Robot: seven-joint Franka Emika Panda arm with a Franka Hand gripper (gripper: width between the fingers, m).
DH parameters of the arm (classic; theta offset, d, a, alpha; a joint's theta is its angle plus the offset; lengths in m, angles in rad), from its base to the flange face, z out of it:
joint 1: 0 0.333 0 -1.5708
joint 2: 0 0 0 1.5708
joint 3: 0 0.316 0.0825 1.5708
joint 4: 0 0 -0.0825 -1.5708
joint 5: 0 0.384 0 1.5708
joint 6: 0 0 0.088 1.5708
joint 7: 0 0.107 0 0
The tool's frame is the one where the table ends.
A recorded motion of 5 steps. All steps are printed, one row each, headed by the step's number.
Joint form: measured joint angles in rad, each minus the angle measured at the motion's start. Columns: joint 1, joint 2, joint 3, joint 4, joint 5, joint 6, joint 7.
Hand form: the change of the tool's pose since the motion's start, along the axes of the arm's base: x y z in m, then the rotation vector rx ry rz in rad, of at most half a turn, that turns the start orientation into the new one. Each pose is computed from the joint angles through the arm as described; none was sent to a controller.
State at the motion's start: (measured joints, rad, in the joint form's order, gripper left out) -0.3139 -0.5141 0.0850 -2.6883 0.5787 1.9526 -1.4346
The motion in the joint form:
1: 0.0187 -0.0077 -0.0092 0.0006 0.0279 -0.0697 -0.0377
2: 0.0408 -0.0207 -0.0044 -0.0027 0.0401 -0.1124 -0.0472
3: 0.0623 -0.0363 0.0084 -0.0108 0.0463 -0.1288 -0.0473
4: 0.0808 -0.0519 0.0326 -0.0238 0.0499 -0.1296 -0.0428
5: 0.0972 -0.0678 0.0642 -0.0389 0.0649 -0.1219 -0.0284
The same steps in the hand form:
1: -0.0055 0.0113 0.0009 0.0608 0.0176 0.0570
2: -0.0101 0.0251 0.0025 0.0873 0.0340 0.1030
3: -0.0139 0.0385 0.0034 0.0909 0.0412 0.1389
4: -0.0178 0.0528 0.0020 0.0789 0.0468 0.1715
5: -0.0216 0.0682 -0.0001 0.0672 0.0514 0.1894

